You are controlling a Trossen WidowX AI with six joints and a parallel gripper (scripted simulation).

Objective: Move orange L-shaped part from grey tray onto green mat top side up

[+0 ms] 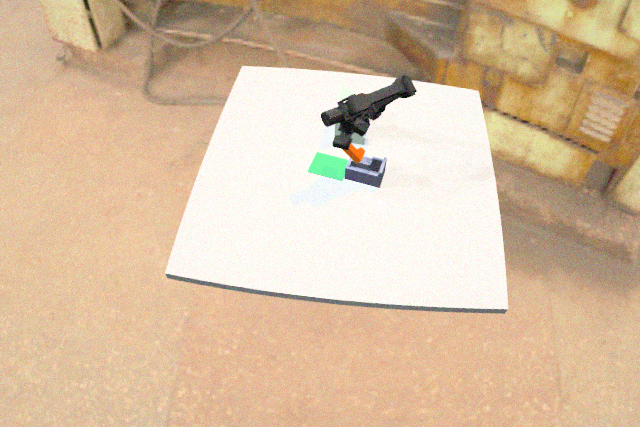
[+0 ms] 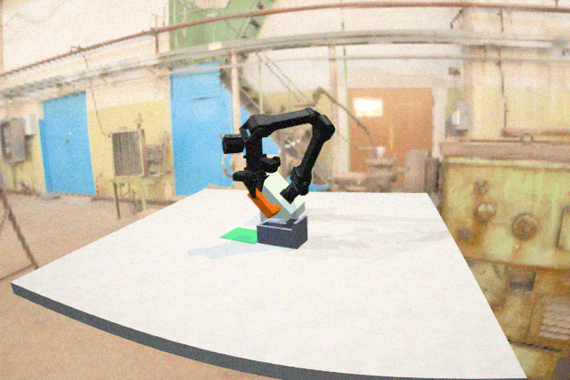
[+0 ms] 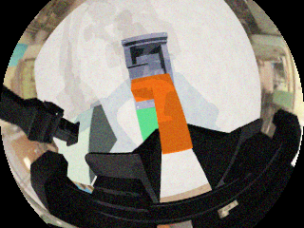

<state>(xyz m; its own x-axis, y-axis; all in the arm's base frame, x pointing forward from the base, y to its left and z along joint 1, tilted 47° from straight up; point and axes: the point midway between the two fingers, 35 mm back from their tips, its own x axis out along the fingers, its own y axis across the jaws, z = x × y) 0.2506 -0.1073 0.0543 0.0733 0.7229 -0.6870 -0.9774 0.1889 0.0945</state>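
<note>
My gripper tip is 170 mm above the green mat, 60 mm to the left of it and 30 mm past it. Also, from my gripper tip: orange L-shaped part 30 mm to the left, 30 mm below, 10 mm behind.
</note>
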